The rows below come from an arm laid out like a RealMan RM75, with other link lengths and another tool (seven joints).
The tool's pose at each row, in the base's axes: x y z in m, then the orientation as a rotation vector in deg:
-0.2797, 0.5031, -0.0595, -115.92, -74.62, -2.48
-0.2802, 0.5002, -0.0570, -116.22, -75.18, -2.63
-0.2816, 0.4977, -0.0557, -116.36, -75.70, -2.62
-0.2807, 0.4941, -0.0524, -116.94, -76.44, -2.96
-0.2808, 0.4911, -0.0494, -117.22, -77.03, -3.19
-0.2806, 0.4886, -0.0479, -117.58, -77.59, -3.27
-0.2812, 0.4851, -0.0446, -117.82, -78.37, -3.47
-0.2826, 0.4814, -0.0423, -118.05, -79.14, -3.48
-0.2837, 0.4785, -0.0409, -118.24, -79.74, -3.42
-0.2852, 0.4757, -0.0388, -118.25, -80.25, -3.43
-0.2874, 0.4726, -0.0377, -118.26, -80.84, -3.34
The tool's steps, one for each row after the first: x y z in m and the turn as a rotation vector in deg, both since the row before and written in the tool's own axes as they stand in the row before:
-0.0015, -0.0011, -0.0034, -0.47, -0.29, -0.27
-0.0021, -0.0013, -0.0019, -0.27, -0.31, -0.26
-0.0011, -0.0002, -0.0048, -0.83, -0.36, -0.32
-0.0013, -0.0009, -0.0039, -0.50, -0.25, -0.32
-0.0013, 0.0000, -0.0026, -0.49, -0.35, -0.23
-0.0018, -0.0013, -0.0043, -0.52, -0.34, -0.44
-0.0027, -0.0014, -0.0034, -0.43, -0.45, -0.38
-0.0023, -0.0009, -0.0023, -0.32, -0.39, -0.28
-0.0022, -0.0016, -0.0027, -0.18, -0.24, -0.31
-0.0031, -0.0017, -0.0018, -0.17, -0.34, -0.33

